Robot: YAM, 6 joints.
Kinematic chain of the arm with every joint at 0, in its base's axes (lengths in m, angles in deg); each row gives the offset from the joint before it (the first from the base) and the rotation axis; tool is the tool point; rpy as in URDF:
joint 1: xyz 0 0 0.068 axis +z
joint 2: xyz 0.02 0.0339 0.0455 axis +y
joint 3: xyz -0.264 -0.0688 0 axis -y
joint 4: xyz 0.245 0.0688 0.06 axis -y
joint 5: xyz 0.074 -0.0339 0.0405 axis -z
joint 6: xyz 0.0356 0 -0.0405 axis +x
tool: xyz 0 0 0 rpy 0 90 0
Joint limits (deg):
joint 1: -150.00..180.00
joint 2: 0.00..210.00
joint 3: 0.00..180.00
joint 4: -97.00..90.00
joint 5: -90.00..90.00
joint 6: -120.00..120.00
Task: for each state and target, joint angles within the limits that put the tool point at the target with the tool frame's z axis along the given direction. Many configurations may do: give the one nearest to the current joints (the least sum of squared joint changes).
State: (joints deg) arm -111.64 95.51 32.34 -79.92 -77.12 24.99
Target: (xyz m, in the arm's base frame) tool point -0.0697 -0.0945 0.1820 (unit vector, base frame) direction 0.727 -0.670 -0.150
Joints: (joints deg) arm -143.53 78.07 31.12 -94.23 -76.16 24.99
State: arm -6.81 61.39 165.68 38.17 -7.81 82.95
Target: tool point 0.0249 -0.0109 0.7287 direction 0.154 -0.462 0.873
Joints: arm 15.96 81.20 148.59 21.23 29.12 82.95
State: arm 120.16 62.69 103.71 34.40 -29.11 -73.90
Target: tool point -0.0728 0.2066 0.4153 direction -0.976 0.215 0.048
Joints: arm 100.83 59.29 60.27 5.95 -66.59 -73.90
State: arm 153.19 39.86 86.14 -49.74 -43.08 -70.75
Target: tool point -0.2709 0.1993 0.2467 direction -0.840 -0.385 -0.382
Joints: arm 138.53 91.29 62.76 -17.05 -57.66 -70.75
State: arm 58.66 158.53 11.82 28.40 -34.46 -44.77
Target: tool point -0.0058 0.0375 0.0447 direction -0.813 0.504 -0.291
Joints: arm 40.19 113.47 0.10 -22.10 -65.48 -44.77
